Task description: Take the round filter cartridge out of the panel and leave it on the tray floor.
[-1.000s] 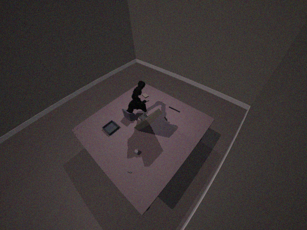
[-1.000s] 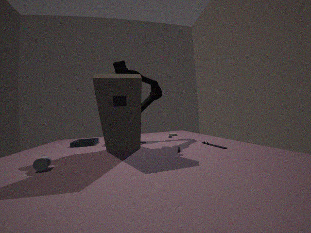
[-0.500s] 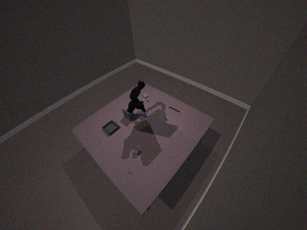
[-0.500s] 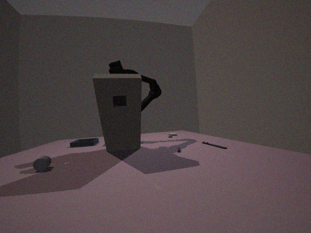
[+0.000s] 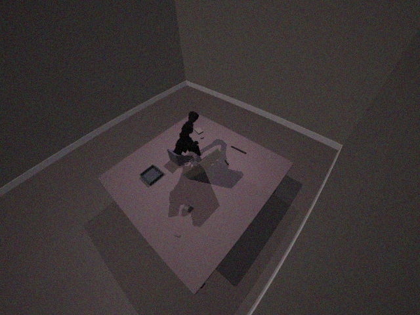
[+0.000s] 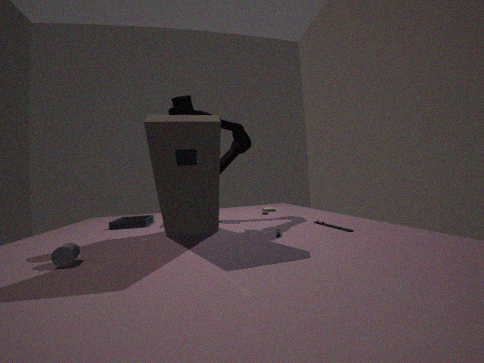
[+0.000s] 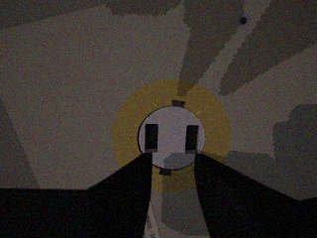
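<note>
Now: gripper tip 4 cm short of the round filter cartridge and 3 cm above it. Also, from my gripper tip: dark square tray (40 cm behind, 23 cm to the right, 28 cm below); pale block (41 cm behind, 47 cm to the left, 29 cm below).
</note>
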